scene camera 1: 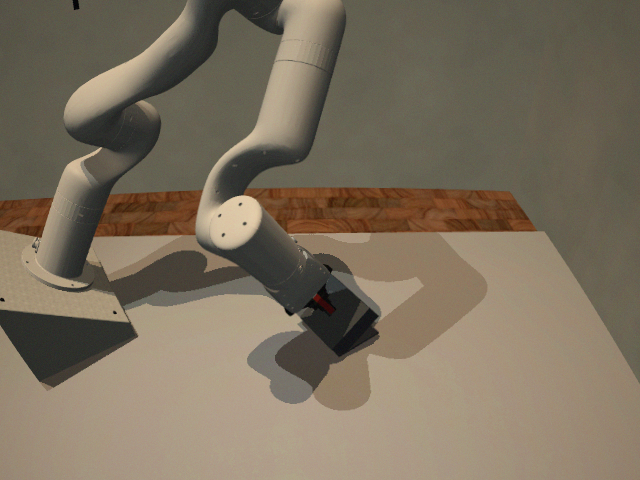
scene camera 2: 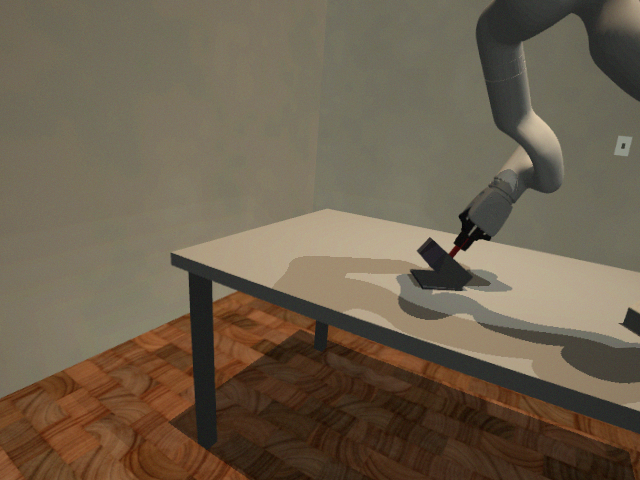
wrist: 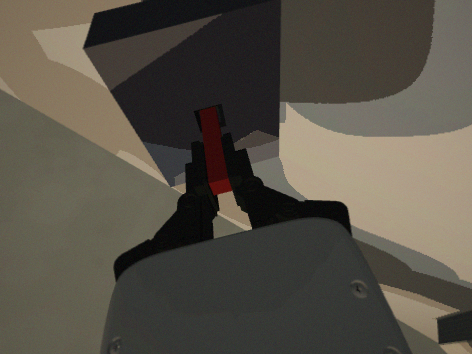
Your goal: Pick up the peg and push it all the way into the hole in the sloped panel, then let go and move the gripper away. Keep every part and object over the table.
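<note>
The red square peg is held tilted between the fingers. The dark sloped panel stands on its flat base on the table. My gripper is shut on the peg, close above the slope. In the wrist view the peg's far end is at the mouth of the square hole, and dark gaps show at both sides of the peg. How deep the end sits is hard to tell. In scene camera 1 the fingers are mostly hidden behind the wrist.
The white table carries the panel. The arm's wedge-shaped base mount stands away from the panel. The table's far edge runs behind the arm in scene camera 1.
</note>
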